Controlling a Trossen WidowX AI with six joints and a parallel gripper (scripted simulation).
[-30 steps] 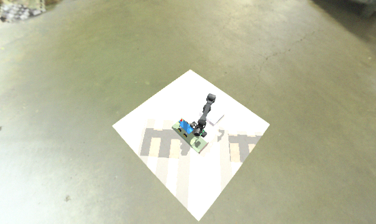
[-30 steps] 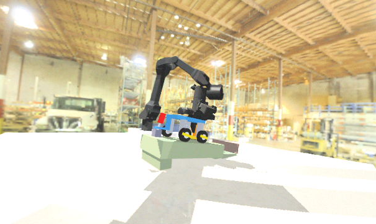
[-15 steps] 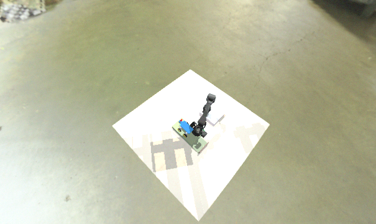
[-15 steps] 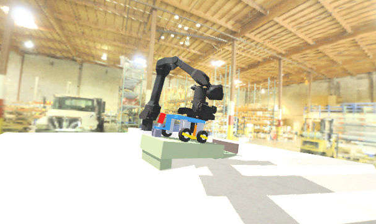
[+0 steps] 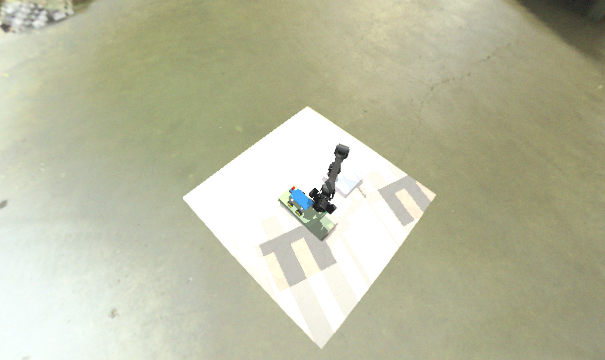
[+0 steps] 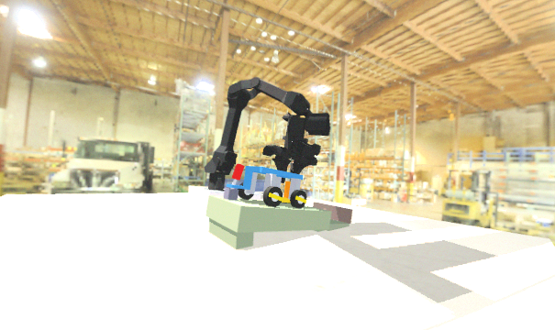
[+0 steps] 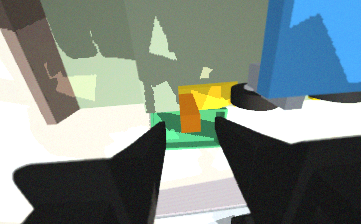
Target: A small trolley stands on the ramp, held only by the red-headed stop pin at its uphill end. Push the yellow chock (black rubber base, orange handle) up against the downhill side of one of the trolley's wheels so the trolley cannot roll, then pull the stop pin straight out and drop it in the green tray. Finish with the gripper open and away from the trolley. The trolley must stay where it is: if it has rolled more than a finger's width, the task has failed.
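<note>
My gripper tip is now 30 mm to the left of the yellow chock and 30 mm above it. From my gripper tip the other things lie so: blue trolley: 110 mm to the right, 60 mm ahead, 10 mm below; then green tray: 120 mm below, 70 mm behind, 10 mm to the right; then pale green ramp: 110 mm to the right, 70 mm below, 60 mm ahead.
</note>
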